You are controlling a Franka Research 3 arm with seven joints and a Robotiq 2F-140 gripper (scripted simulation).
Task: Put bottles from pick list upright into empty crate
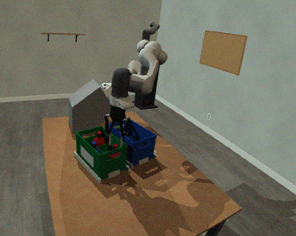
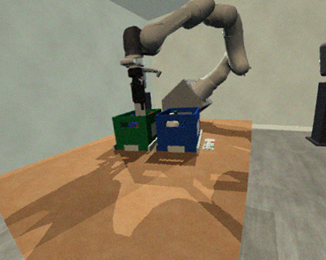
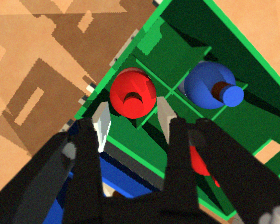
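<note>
Right now the green crate is 80 mm behind my hand, 60 mm to the right of it and 110 mm below it. Round my hand: white bottle: 110 mm behind, 130 mm to the left, 110 mm below; blue crate: 120 mm behind, 170 mm to the left, 110 mm below; blue-capped bottle: 70 mm behind, 100 mm to the right, 110 mm below.
</note>
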